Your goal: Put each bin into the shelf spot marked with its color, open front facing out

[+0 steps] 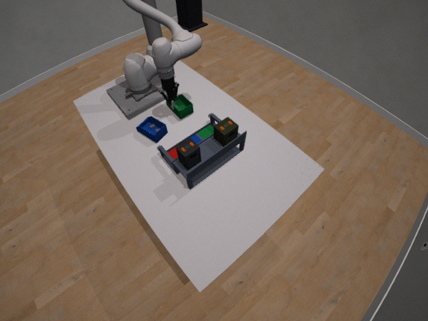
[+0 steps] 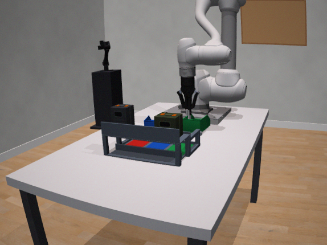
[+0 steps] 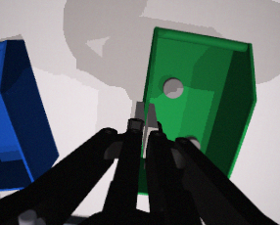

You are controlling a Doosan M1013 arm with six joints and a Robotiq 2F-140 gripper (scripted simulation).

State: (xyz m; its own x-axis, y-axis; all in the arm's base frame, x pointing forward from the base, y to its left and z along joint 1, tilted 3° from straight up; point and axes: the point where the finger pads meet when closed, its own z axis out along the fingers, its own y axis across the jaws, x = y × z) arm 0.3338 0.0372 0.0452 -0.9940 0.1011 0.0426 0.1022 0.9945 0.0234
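Now: hand 50 mm to the right of the green bin and 40 mm above it. Round my hand: blue bin: 20 mm ahead, 190 mm to the right, 50 mm below; then red mark: 310 mm ahead, 180 mm to the right, 80 mm below; then blue mark: 310 mm ahead, 70 mm to the right, 80 mm below.
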